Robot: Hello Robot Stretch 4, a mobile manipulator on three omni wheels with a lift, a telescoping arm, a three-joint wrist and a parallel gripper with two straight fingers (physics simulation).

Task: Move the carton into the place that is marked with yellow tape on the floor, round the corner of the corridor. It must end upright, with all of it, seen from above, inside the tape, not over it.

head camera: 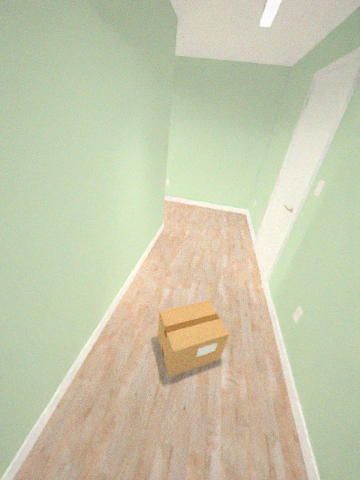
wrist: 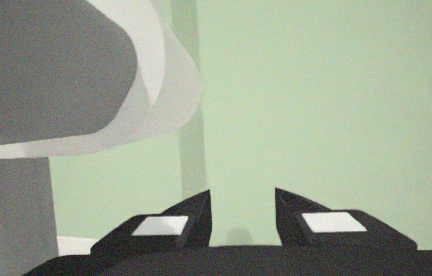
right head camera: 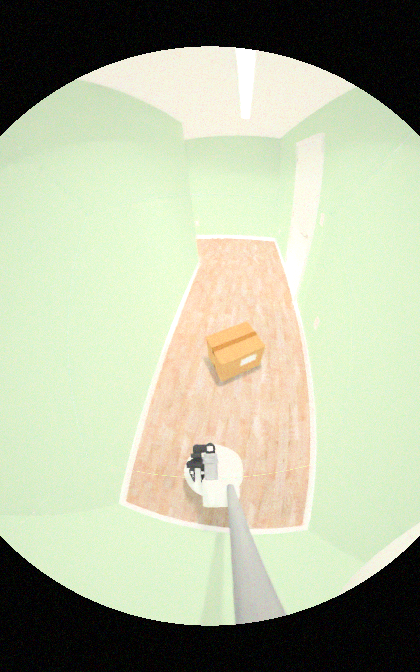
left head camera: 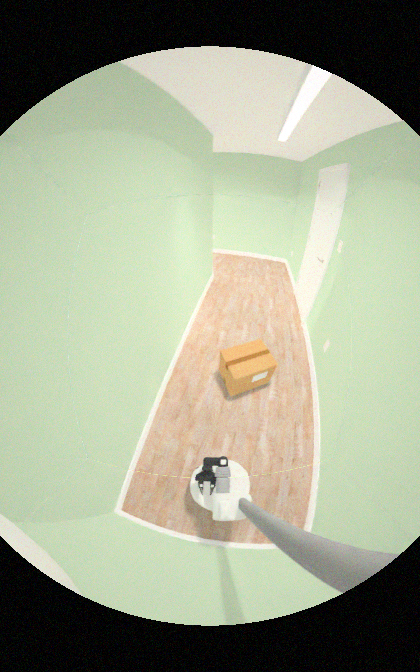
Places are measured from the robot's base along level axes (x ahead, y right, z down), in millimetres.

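Pixels of known places: gripper, between the fingertips: (wrist: 242,208).
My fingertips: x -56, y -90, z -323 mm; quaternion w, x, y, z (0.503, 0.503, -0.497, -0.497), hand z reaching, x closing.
Observation:
Behind a point stands the place of what it marks.
The carton (head camera: 194,335) @(z -294, x 913, y 245 mm) (left head camera: 248,367) (right head camera: 236,351) is a closed brown box with a darker strip along its top and a white label on its near side. It stands upright on the corridor floor, turned slightly to the walls, ahead of the robot's base. My gripper (wrist: 243,208) @(z -323, x -56, y -90 mm) (left head camera: 206,493) (right head camera: 198,481) is open, with a gap between its two black fingers and a green wall behind them. It is folded in over the base, apart from the carton. The yellow tape place does not show in any view.
The left wall (head camera: 85,210) @(z -1028, x 1152, y -471 mm) ends at a corner beyond the carton, where the floor reaches on to the left. An end wall (head camera: 215,130) @(z -1434, x 4199, y 694 mm) closes the corridor. A white door (head camera: 295,165) @(z -1255, x 2256, y 1260 mm) (left head camera: 322,235) (right head camera: 306,200) is in the right wall (head camera: 330,280) @(z -789, x 1002, y 1020 mm). A wall stands close behind the base.

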